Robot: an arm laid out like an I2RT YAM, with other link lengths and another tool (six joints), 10 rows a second.
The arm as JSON. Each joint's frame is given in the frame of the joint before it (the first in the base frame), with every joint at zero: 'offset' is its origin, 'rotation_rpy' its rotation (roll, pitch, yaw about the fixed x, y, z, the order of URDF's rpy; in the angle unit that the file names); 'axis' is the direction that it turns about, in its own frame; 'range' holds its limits. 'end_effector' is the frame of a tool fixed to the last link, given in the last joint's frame.
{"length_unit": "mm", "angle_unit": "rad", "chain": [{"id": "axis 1", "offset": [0.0, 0.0, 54.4], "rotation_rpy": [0.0, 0.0, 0.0], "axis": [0.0, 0.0, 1.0], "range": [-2.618, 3.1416]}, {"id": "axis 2", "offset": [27.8, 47.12, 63.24], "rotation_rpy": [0.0, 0.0, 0.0], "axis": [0.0, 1.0, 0.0], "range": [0.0, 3.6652]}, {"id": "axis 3", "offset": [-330.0, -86.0, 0.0], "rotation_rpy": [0.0, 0.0, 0.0], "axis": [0.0, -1.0, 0.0], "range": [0.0, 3.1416]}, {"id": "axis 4", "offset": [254.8, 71.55, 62.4], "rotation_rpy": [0.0, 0.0, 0.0], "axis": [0.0, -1.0, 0.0], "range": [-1.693, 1.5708]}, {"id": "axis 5", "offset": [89.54, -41.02, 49.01], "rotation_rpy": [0.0, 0.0, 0.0], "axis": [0.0, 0.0, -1.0], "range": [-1.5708, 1.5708]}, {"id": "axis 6", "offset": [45.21, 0.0, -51.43], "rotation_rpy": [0.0, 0.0, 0.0], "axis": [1.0, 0.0, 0.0], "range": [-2.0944, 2.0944]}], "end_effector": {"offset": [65.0, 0.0, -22.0], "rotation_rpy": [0.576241, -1.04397, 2.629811]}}
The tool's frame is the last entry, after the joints.
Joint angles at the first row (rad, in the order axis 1, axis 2, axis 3, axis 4, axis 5, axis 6):
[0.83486 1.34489 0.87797 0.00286 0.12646 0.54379]
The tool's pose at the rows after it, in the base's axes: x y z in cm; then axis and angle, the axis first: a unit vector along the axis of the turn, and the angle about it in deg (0 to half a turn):
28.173 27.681 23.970 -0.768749 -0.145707 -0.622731 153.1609
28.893 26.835 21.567 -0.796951 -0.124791 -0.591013 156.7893
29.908 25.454 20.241 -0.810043 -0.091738 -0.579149 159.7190
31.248 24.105 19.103 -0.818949 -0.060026 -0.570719 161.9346
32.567 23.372 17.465 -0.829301 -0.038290 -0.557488 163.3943
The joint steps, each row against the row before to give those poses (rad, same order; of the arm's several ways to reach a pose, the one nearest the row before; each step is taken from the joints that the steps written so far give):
[-0.03204 0.11367 0.05453 -0.08696 0.00077 0.03701]
[-0.02595 0.04844 0.00039 -0.04656 0.01449 0.04310]
[-0.04042 0.02213 -0.01106 -0.00954 0.01641 0.04083]
[-0.04886 0.02787 -0.00572 0.00536 0.00227 0.03012]
[-0.03889 0.05072 0.00040 0.01637 -0.01067 0.02137]

